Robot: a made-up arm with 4 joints.
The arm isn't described. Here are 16 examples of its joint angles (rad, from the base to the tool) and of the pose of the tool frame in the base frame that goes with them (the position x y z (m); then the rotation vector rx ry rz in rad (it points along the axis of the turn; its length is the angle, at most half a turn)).
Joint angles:
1: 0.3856 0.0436 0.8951 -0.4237
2: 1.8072 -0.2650 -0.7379 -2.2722
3: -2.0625 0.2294 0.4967 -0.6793
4: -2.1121 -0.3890 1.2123 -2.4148
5: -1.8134 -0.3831 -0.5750 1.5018
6: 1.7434 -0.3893 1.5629 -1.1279
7: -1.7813 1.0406 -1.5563 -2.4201
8: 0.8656 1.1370 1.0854 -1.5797
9: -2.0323 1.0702 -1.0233 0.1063
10: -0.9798 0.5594 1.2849 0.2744
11: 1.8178 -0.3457 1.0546 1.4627
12: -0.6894 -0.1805 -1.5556 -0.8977
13: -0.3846 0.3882 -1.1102 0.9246
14: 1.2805 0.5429 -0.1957 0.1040
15: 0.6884 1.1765 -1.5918 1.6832
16: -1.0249 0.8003 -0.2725 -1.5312
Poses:
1: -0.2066 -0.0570 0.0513 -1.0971 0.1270 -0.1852
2: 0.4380 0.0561 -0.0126 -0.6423 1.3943 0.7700
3: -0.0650 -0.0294 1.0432 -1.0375 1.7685 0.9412
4: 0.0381 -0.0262 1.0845 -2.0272 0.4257 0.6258
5: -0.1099 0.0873 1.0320 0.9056 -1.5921 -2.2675
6: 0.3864 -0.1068 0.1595 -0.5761 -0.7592 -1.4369
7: -0.3195 0.1910 1.2500 -1.3363 -1.5742 -1.4844
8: 0.1401 0.1032 -0.1710 0.1031 -0.4101 -0.7637
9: -0.0141 0.0886 1.2033 -1.2042 1.3504 0.5171
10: -0.6800 0.0621 0.5234 0.3757 1.7116 1.0981
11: 0.5005 -0.0482 0.2028 -1.1511 0.1786 0.5097
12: -0.7446 0.1097 0.7205 -1.3584 -1.9899 -0.3353
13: -0.6007 0.1079 0.4720 -1.7530 0.2563 0.3167
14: 0.1792 0.0226 -0.0037 -0.9492 -1.2042 -0.7494
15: -0.1900 0.1612 -0.1296 -1.1453 -0.2565 -0.1974
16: -0.6023 0.0436 0.8243 -1.2671 -0.0550 -1.0526
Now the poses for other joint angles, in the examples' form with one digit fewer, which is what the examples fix.
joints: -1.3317 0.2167 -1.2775 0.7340
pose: -0.384 0.132 1.032 -1.772 0.516 1.034
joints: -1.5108 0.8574 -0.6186 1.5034
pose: -0.401 0.094 0.968 -0.110 1.687 1.554
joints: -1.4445 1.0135 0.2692 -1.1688
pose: -0.479 0.029 0.948 -1.021 1.172 -0.452
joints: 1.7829 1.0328 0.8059 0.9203
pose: 0.636 0.173 0.265 -1.180 -1.013 1.038
